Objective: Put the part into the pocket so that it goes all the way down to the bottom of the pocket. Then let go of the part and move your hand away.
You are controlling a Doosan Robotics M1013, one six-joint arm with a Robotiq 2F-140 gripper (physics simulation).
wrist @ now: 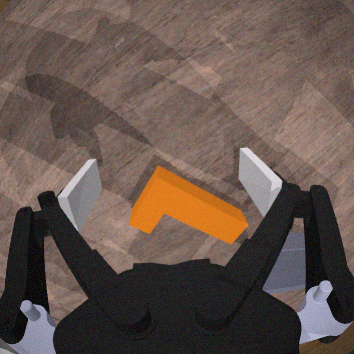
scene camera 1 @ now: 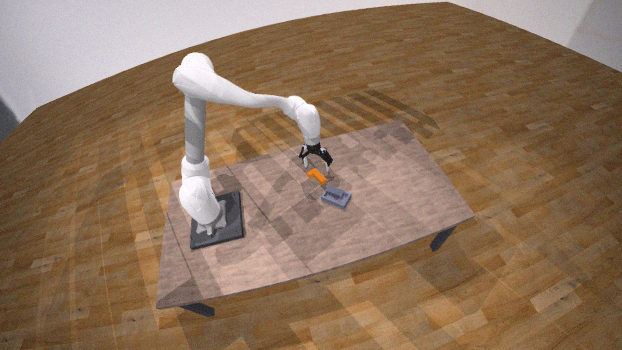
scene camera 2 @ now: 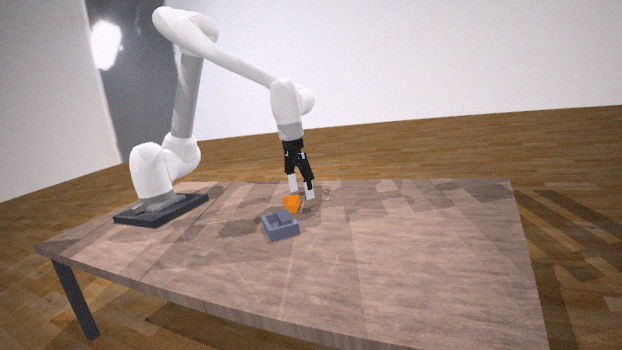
Labels:
my gripper: open, holds nothing
an orange L-shaped part [wrist: 165, 192]: on the table

